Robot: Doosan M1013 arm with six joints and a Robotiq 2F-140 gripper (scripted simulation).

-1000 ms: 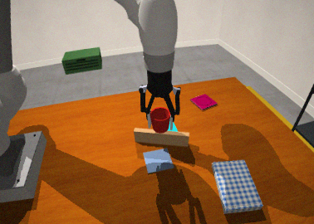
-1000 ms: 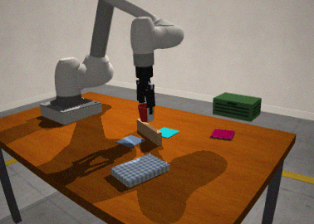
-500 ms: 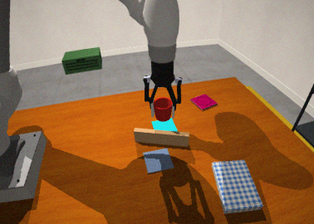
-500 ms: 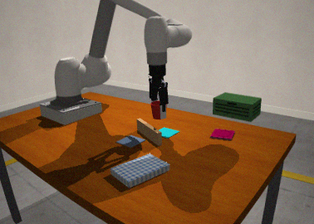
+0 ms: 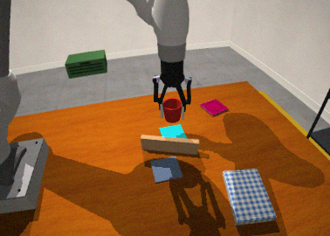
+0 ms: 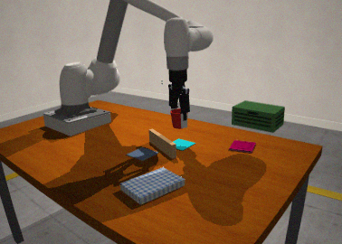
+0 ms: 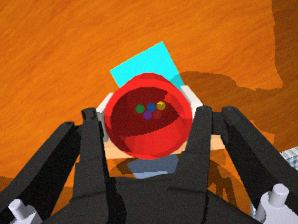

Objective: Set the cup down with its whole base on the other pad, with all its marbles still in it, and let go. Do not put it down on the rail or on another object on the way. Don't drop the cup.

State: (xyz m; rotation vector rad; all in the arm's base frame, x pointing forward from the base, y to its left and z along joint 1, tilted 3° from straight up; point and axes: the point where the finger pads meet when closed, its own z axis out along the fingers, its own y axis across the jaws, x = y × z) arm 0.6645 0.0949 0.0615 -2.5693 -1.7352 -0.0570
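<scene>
Now: the wooden rail 10 cm below my hand, 8 cm to the right of it and 3 cm behind it. From my hand the other things lie so: magenta flat block 24 cm ahead, 13 cm to the left, 12 cm below; then pad 17 cm to the right, 13 cm below, 7 cm behind; then red cup 2 cm below.
</scene>
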